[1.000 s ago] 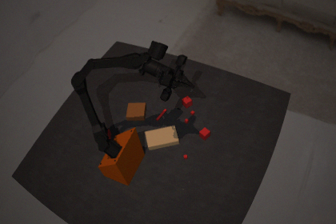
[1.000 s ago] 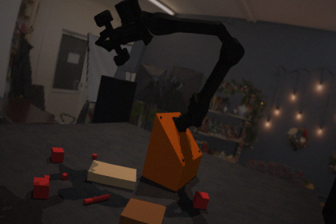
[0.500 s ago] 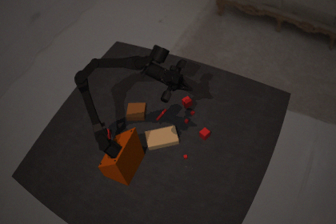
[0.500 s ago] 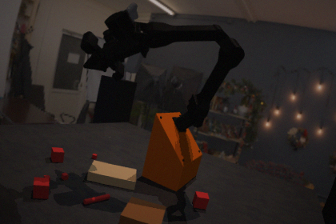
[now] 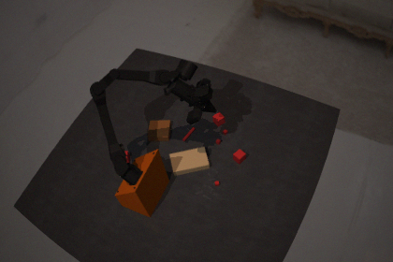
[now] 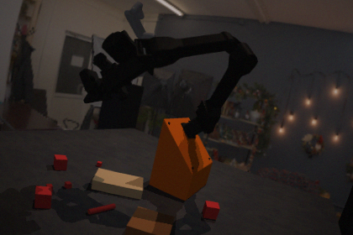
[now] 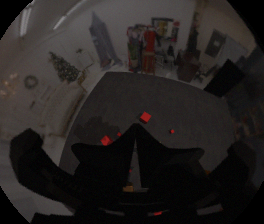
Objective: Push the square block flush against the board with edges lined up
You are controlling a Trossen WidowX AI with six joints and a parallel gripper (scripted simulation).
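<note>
Right now the thin red stick is 250 mm below my gripper tip, 160 mm to the left of it and 20 mm ahead of it. Also, from my gripper tip: board: 240 mm below, 110 mm behind, 90 mm to the left; then square block: 300 mm to the left, 240 mm below, 20 mm behind.
</note>
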